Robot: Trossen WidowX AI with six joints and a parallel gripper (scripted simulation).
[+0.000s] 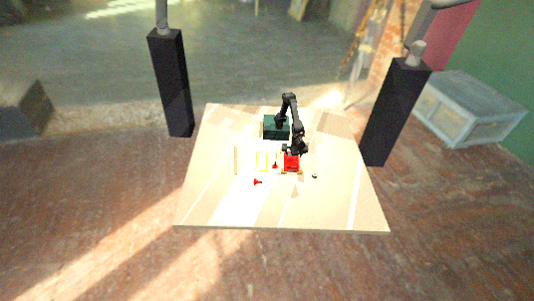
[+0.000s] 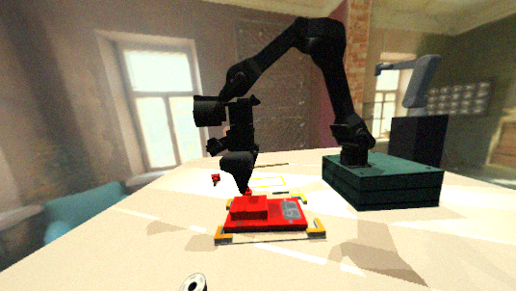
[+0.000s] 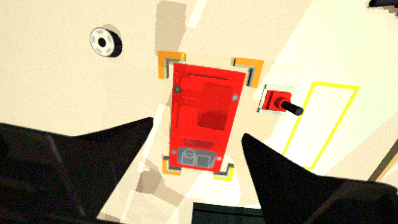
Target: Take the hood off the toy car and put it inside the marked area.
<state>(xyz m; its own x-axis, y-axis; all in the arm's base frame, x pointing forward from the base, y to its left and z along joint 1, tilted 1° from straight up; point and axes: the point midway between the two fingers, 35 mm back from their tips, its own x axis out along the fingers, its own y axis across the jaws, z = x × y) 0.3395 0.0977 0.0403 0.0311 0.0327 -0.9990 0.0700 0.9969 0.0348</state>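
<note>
The red hood lies 6 cm below my gripper tip. Also, from my gripper tip: long wooden stick 42 cm to the right, 10 cm below, 5 cm behind; white wheel 16 cm to the left, 10 cm below, 8 cm ahead.
</note>
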